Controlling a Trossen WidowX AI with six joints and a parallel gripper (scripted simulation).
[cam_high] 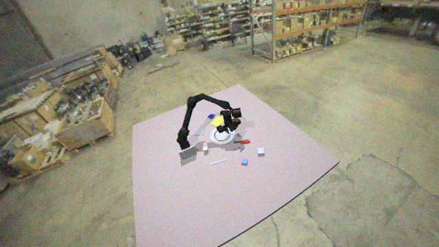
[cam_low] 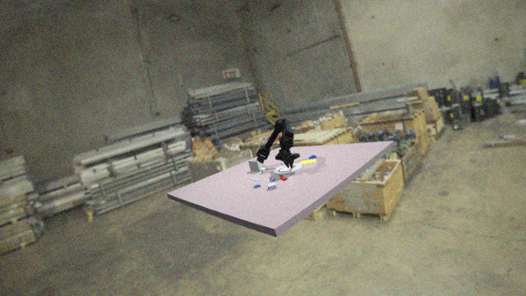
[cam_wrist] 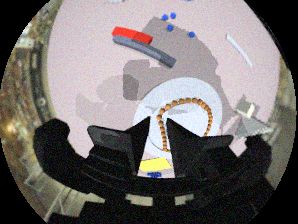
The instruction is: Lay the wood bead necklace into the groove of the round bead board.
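The red-handled tool lies 12 cm to the right of my gripper tip, 6 cm ahead of it and 2 cm below it. Round my gripper tip: white stick 20 cm to the right, 17 cm behind, 2 cm below; then cream cube 23 cm behind, 7 cm to the right, 1 cm below; then yellow sheet 20 cm to the left, 4 cm behind, 3 cm below.
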